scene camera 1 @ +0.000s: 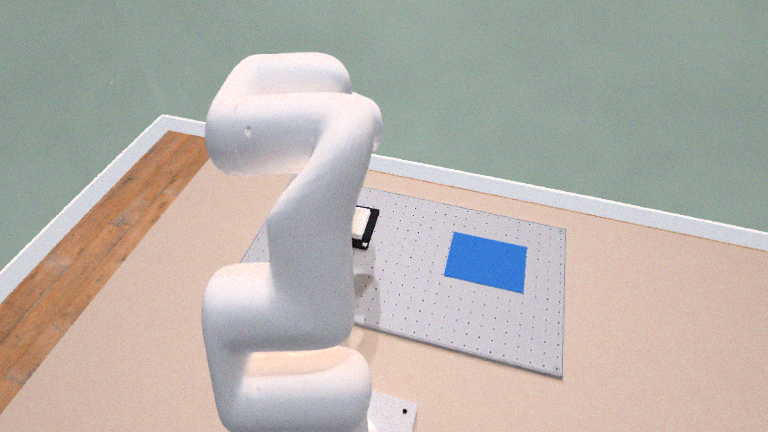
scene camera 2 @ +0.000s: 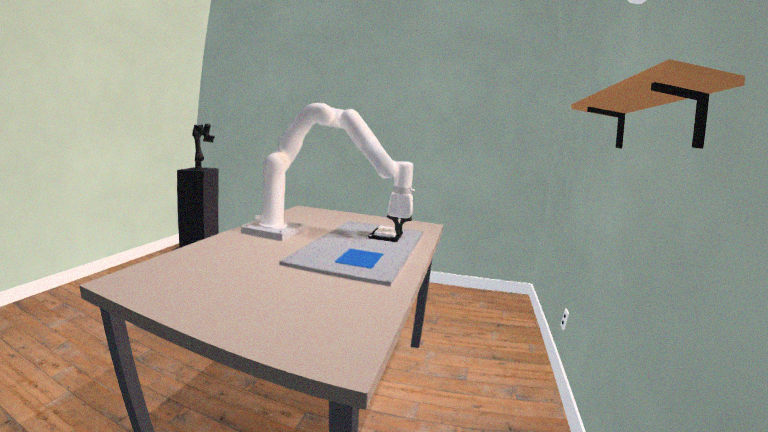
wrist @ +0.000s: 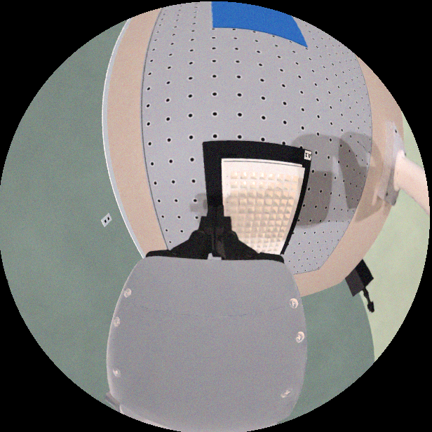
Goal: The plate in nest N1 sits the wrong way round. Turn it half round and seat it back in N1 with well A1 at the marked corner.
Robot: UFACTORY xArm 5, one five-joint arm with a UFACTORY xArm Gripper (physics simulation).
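Note:
The pale plate (scene camera 1: 359,222) (scene camera 2: 385,231) (wrist: 260,205) lies in the black nest (scene camera 1: 372,226) (wrist: 212,170), with its rows of wells facing up. A small white A1 label (scene camera 1: 364,245) (wrist: 307,155) is on one corner of the nest. Which corner of the plate is well A1 cannot be made out. My gripper (scene camera 2: 398,233) (wrist: 216,215) is shut, with nothing between its fingers. Its fingertips are at the nest's long wall, beside the plate. In the wrist view the fingers hide part of that wall, and the near end of the nest is hidden. The arm hides the gripper in scene camera 1.
The nest stands on a grey perforated board (scene camera 1: 408,300) (scene camera 2: 316,257) (wrist: 175,110). A flat blue rectangle (scene camera 1: 486,263) (scene camera 2: 359,257) (wrist: 255,15) lies on the same board. My arm's base plate (scene camera 2: 263,232) is on the table. A wall shelf (scene camera 2: 665,80) and a black pedestal (scene camera 2: 198,206) stand away from the table.

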